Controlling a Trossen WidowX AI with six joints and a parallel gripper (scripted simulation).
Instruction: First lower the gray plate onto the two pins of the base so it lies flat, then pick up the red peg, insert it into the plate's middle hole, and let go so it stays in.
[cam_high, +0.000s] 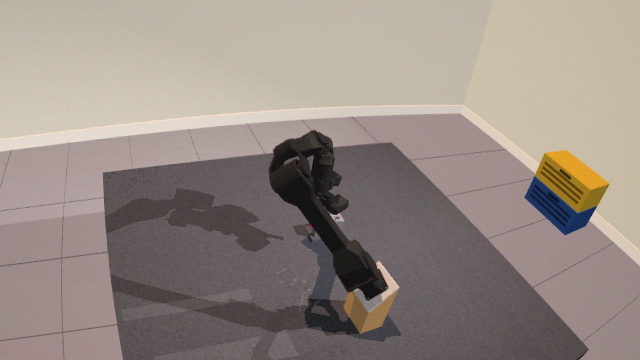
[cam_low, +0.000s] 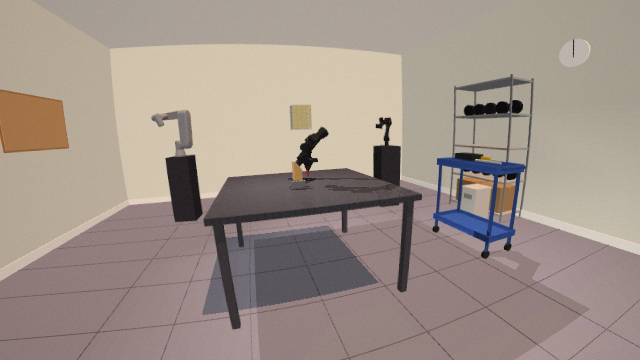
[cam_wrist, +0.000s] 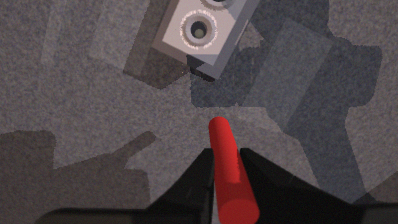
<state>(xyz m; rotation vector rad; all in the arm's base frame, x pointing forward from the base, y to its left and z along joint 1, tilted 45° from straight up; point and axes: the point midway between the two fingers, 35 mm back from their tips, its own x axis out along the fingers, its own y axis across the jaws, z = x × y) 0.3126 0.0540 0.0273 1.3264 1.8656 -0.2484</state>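
My gripper tip is 8 cm to the left of the gray plate, 7 cm above it and 4 cm short of it. Also, from my gripper tip: base (11 cm below, 8 cm to the right, 4 cm ahead); red peg (right at my gripper tip).
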